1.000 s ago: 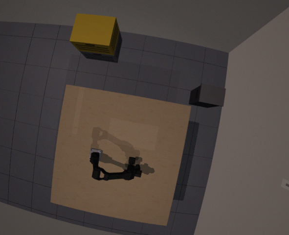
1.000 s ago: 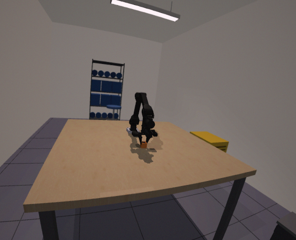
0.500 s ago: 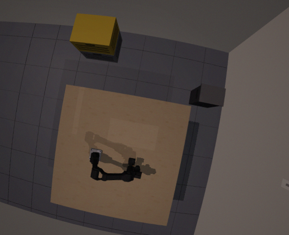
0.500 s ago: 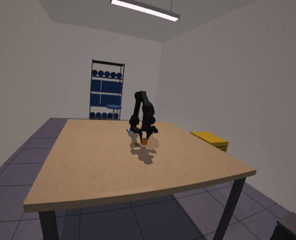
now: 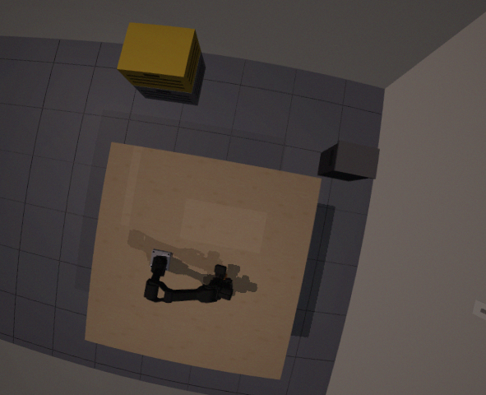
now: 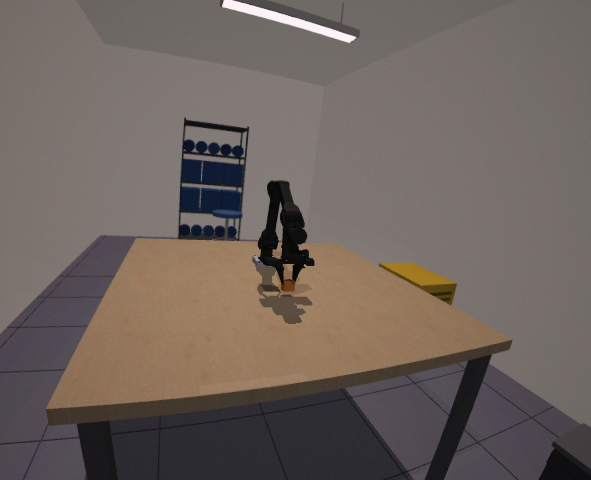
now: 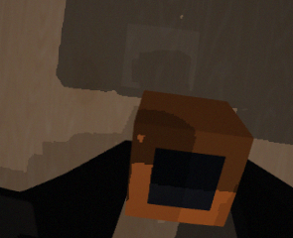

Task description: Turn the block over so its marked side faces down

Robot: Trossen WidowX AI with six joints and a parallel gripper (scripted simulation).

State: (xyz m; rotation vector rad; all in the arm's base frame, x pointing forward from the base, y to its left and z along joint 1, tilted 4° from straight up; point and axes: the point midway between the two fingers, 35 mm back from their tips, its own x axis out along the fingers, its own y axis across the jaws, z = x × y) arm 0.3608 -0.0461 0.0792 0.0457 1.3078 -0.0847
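Right now the block is 10 mm above my gripper tip.
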